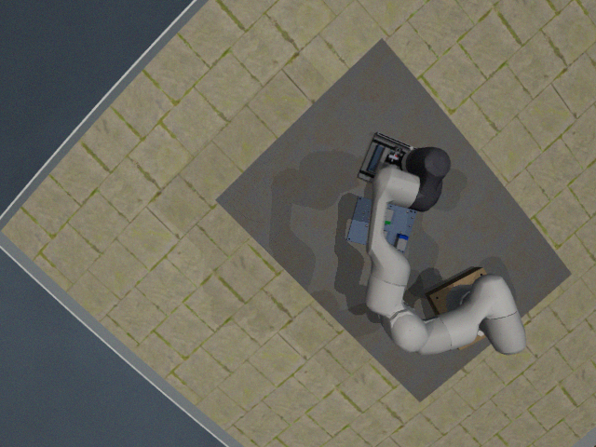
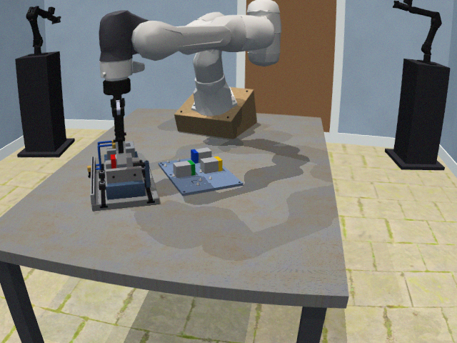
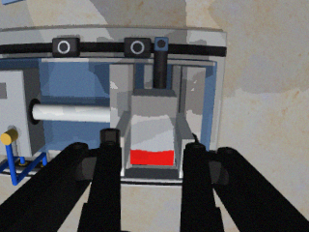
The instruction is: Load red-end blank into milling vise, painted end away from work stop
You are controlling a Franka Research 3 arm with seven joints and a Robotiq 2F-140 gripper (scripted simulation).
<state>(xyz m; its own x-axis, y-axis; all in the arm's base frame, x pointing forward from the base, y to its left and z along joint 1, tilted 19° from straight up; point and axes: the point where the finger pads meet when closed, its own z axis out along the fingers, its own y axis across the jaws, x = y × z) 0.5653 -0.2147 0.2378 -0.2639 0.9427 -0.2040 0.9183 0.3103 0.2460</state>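
Now: the red-ended blank 40 mm below my hand. From my hand the other things lie so: green blank: 140 mm behind, 160 mm to the left, 110 mm below; work stop rod: 10 mm behind, 50 mm to the left, 50 mm below; hosed block: 150 mm behind, 40 mm to the right, 60 mm below.
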